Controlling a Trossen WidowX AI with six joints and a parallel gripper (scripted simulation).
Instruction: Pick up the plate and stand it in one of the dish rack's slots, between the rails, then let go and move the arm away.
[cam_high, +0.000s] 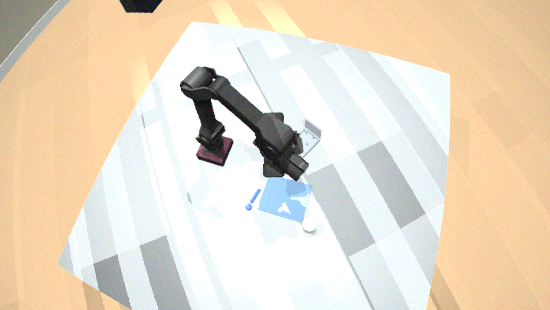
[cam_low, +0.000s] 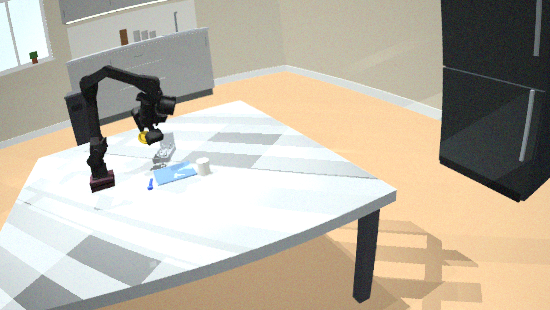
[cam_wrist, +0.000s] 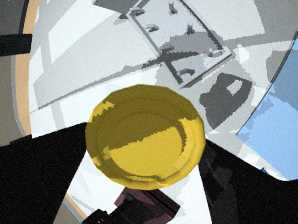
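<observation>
The grey dish rack lies 70 mm ahead of my gripper tip, 60 mm to the left of it and 90 mm below it. Also, from my gripper tip: light blue cloth (70 mm ahead, 130 mm to the right, 110 mm below); yellow plate (10 mm above); blue-handled spoon (40 mm behind, 170 mm to the right, 110 mm below).
</observation>
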